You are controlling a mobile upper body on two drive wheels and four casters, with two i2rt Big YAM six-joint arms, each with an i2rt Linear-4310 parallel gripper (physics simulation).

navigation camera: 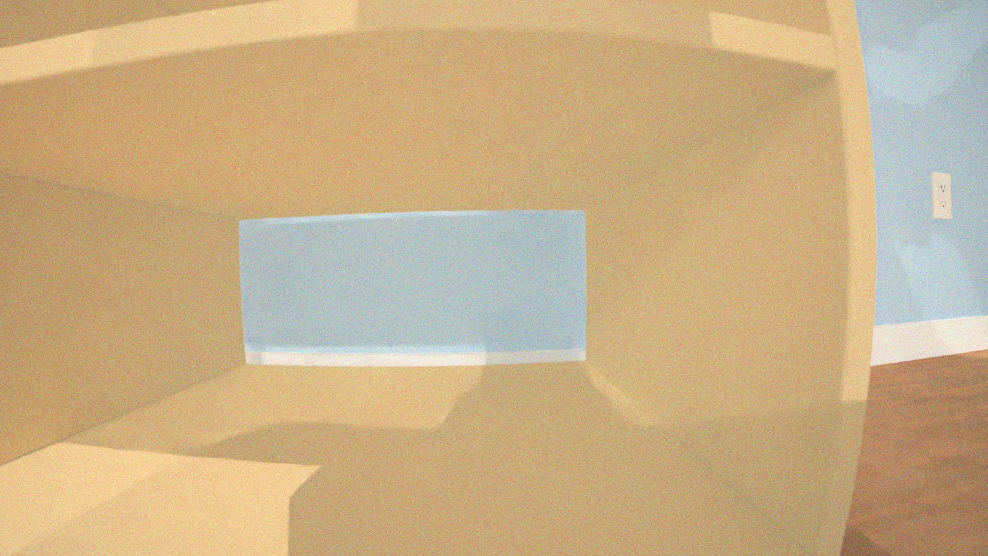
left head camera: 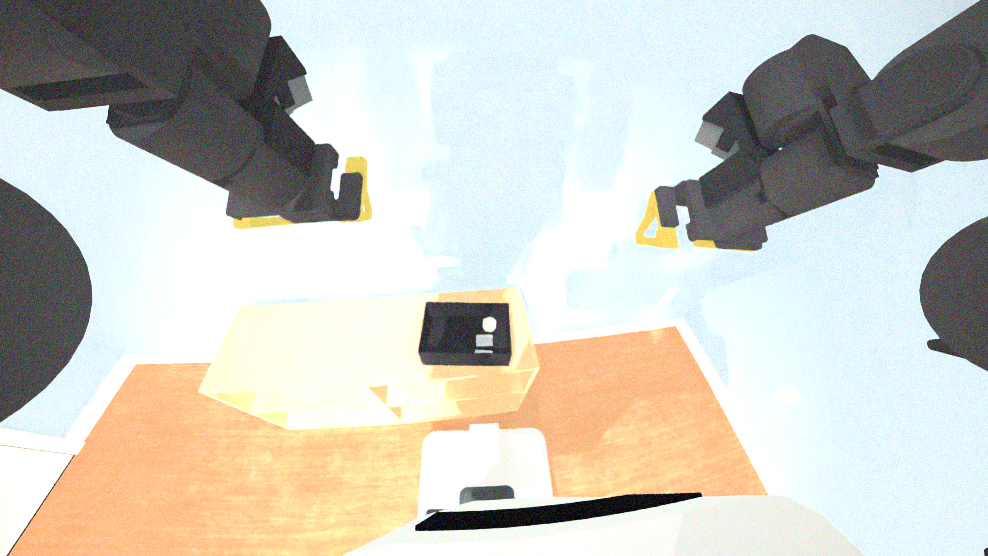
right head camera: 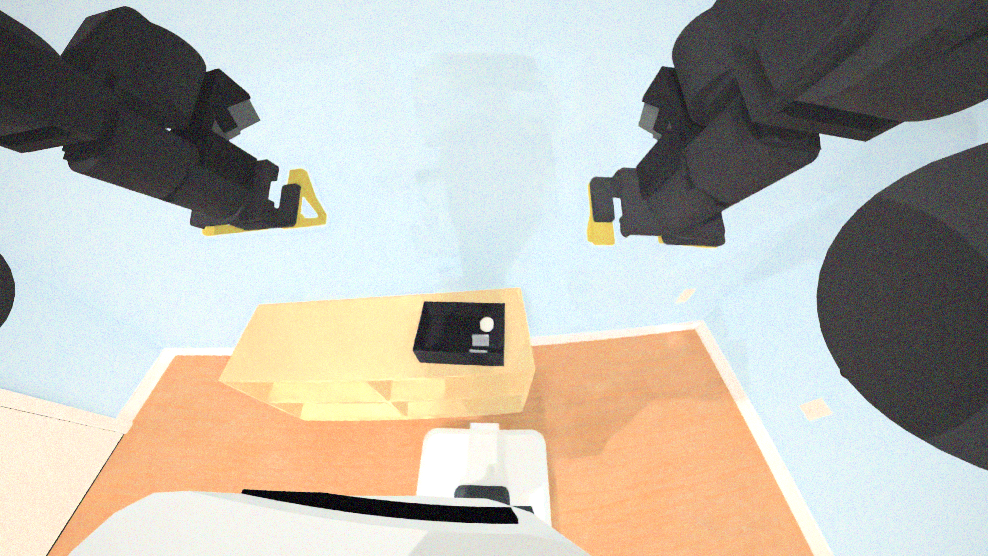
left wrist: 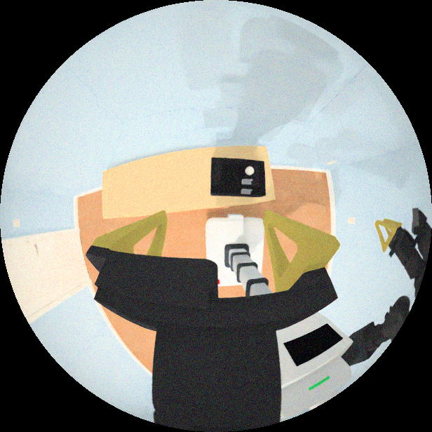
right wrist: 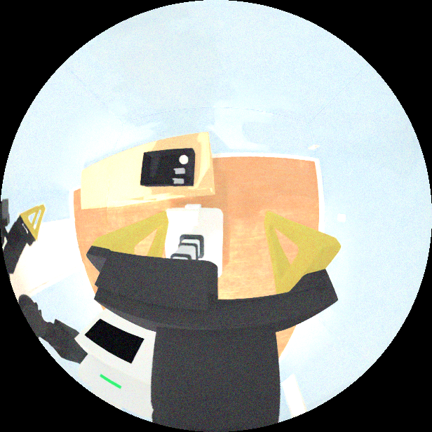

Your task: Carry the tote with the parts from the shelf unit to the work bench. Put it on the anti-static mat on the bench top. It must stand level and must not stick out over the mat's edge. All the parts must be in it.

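Places are measured from the left arm's base along level axes (x left, y ahead, z down), in centimetres.
Pixels of known places: left gripper, between the fingertips: (left head camera: 334, 216) (right head camera: 295, 222); right gripper, between the fingertips: (left head camera: 666, 240) (right head camera: 624, 236).
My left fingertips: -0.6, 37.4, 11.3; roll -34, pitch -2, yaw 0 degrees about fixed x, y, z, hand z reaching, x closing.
For each thing: its top centre in the pictures, then the offset to it from my left fingertips, as dx, dy, dz. "pt": a spot on its surface instead. Level surfaces: height alone.
- black tote, centre of its top: (left head camera: 466, 326) (right head camera: 460, 325) -15.0, +19.5, +58.6
- shelf unit's top board, height of its surface: dz +68.6
- white round part, centre of its top: (left head camera: 489, 322) (right head camera: 486, 322) -23.5, +25.3, +65.9
- block, centre of its top: (left head camera: 484, 337) (right head camera: 480, 337) -21.4, +18.1, +64.3
- unit's right side panel, a spot on its surface: (navigation camera: 855, 207) pt -39.2, +8.0, +103.6
- wooden floor, height of its surface: dz +129.6
The black tote (left head camera: 449, 331) (right head camera: 445, 331) (left wrist: 227, 177) (right wrist: 162, 167) stands upright on the shelf unit's top board (left head camera: 317, 338) (right head camera: 331, 338) (left wrist: 155, 185) (right wrist: 112, 180), near its right end. In it lie a white round part (left head camera: 489, 323) (right head camera: 486, 323) (left wrist: 249, 170) (right wrist: 183, 159) and two grey parts, one a block (left head camera: 483, 340) (right head camera: 480, 340) (left wrist: 247, 181) (right wrist: 179, 171). My left gripper (left head camera: 301, 219) (right head camera: 263, 226) (left wrist: 214, 215) and right gripper (left head camera: 699, 243) (right head camera: 659, 242) (right wrist: 216, 212) are open and empty, held high and apart from the tote. The work bench and mat do not show.
My white base (left head camera: 487, 449) (right head camera: 483, 456) stands close before the shelf unit's right half. The navigation camera looks into a compartment beside the unit's right side panel (navigation camera: 855, 207). Blue walls stand behind and at the right, with wooden floor (left head camera: 642, 414) (right head camera: 642, 408) right of the unit.
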